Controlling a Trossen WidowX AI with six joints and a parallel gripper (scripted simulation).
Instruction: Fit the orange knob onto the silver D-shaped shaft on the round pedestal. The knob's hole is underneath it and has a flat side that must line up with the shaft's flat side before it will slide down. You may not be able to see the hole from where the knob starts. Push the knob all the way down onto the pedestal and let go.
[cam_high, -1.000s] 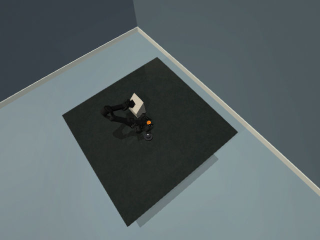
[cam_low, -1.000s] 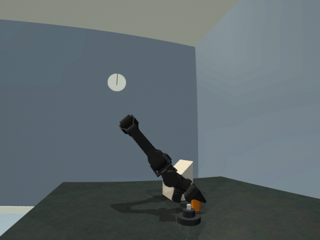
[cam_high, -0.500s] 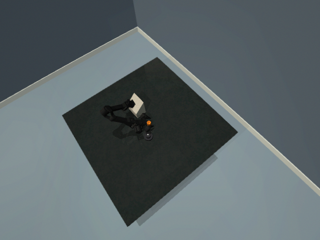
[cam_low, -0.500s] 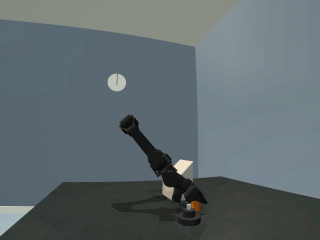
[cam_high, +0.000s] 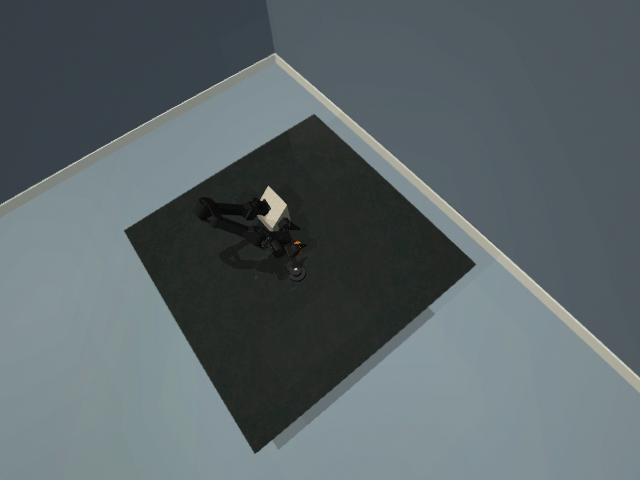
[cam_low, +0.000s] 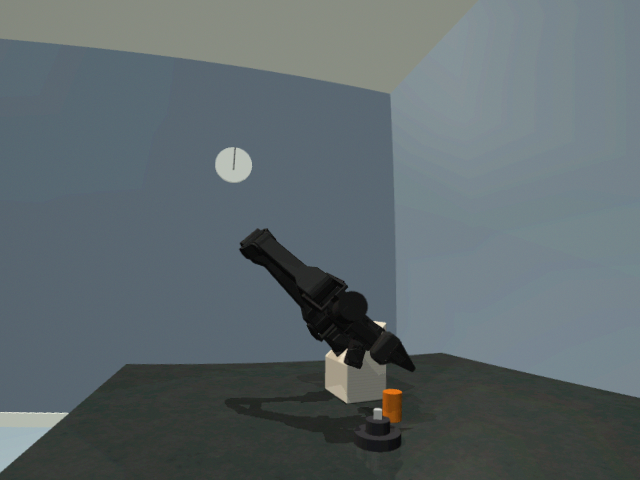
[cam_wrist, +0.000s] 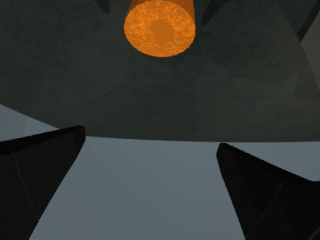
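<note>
Now: gripper tip 4 cm to the left of the orange knob and 7 cm above it. From my gripper tip the other things lie so: round black pedestal (10 cm ahead, 11 cm to the right, 8 cm below).
</note>
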